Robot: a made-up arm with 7 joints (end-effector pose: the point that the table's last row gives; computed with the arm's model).
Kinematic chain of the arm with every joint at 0, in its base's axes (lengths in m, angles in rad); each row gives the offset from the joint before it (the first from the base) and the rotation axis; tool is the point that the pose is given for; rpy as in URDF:
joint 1: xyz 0 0 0.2 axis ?
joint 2: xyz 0 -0.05 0.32 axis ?
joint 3: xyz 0 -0.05 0.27 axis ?
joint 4: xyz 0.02 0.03 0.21 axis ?
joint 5: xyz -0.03 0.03 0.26 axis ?
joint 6: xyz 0 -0.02 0.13 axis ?
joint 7: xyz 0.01 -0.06 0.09 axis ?
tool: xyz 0 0 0 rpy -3.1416 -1.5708 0
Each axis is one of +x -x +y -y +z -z.
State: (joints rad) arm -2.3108 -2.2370 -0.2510 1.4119 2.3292 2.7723 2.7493
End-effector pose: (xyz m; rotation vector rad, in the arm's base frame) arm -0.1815 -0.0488 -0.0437 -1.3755 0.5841 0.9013
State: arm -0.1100 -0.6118 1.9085 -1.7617 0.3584 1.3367 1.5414
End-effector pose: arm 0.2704 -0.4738 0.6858 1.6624 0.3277 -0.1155
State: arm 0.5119 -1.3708 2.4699 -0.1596 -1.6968 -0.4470 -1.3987
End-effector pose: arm 0.9175 0.2606 0.5880 -1.2164 -1.9543 -0.0619
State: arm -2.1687 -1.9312 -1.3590 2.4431 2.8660 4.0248 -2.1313
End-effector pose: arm -0.3871 0.0414 0.2264 1.3750 -0.7526 1.8914
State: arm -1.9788 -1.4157 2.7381 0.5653 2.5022 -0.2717 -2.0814
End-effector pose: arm -0.4464 -0.7092 0.9545 2.6799 -0.2819 -1.6143
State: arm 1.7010 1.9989 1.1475 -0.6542 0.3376 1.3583 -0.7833
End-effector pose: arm 0.4753 -0.6007 0.1277 1.7874 1.2935 -0.0212
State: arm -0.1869 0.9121 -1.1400 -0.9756 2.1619 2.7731 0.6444
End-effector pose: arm -0.5379 0.2173 0.9335 1.0204 -1.4738 -0.6752
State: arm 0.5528 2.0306 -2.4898 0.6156 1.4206 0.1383 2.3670
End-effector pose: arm -0.3741 -0.6312 -0.0701 1.2033 -0.0178 0.5819
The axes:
joint 1: +z
joint 2: -y
joint 3: +z
joint 4: +y
joint 5: +z
joint 6: -y
joint 7: +x

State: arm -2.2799 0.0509 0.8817 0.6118 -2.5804 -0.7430 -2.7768
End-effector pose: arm 0.0742 -0.0524 1.4436 -1.8023 1.0740 1.5355
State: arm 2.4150 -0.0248 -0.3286 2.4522 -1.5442 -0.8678 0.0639
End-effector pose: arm -0.1115 0.4203 0.7198 0.4893 0.8243 0.7476
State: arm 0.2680 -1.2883 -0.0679 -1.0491 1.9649 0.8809 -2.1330
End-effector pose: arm 0.6302 0.1269 1.0576 0.2577 -0.9901 -2.8097
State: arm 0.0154 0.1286 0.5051 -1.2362 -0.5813 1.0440 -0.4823
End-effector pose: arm -0.4603 -0.2928 0.9625 -0.7009 -1.0522 2.5613
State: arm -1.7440 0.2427 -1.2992 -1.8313 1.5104 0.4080 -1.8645
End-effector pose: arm 0.3713 0.1261 0.8895 0.2755 1.5772 -1.4232
